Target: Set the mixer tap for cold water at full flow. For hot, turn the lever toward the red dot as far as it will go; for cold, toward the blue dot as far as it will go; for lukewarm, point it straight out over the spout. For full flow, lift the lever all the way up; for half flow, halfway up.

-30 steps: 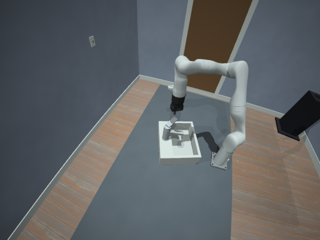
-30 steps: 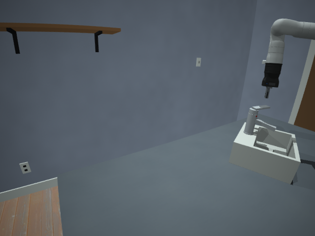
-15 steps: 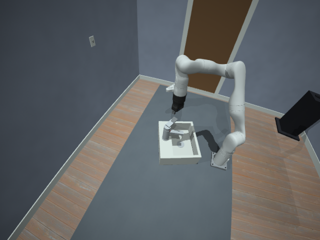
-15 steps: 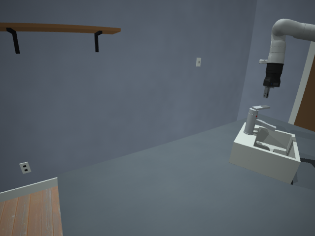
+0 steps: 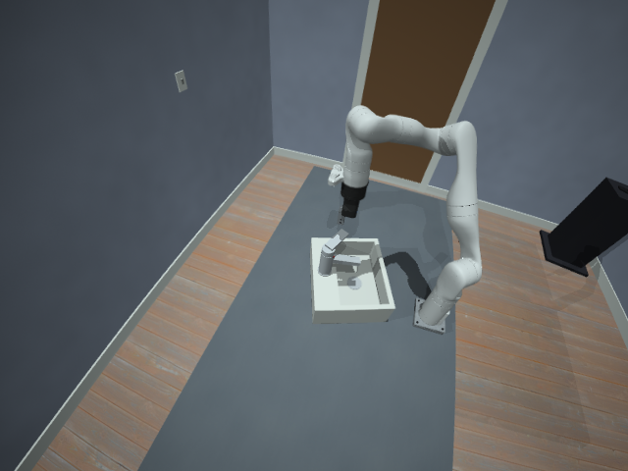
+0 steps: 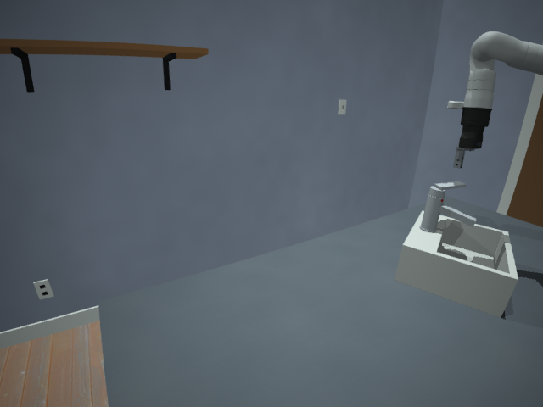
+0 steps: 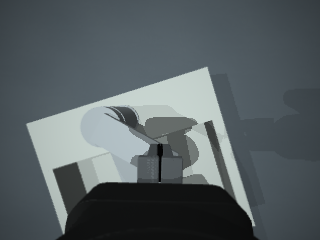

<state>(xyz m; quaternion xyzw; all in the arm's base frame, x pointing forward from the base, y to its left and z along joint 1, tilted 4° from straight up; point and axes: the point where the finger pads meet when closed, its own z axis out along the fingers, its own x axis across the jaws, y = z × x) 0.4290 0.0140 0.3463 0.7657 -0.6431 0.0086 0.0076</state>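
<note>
Now: hand 1 cm past the flat lever, 3 cm to the right of it and 7 cm above it. Also, from my hand: white basin: 10 cm behind, 1 cm to the left, 31 cm below; then grey mixer tap: 1 cm behind, 5 cm to the left, 12 cm below.
</note>
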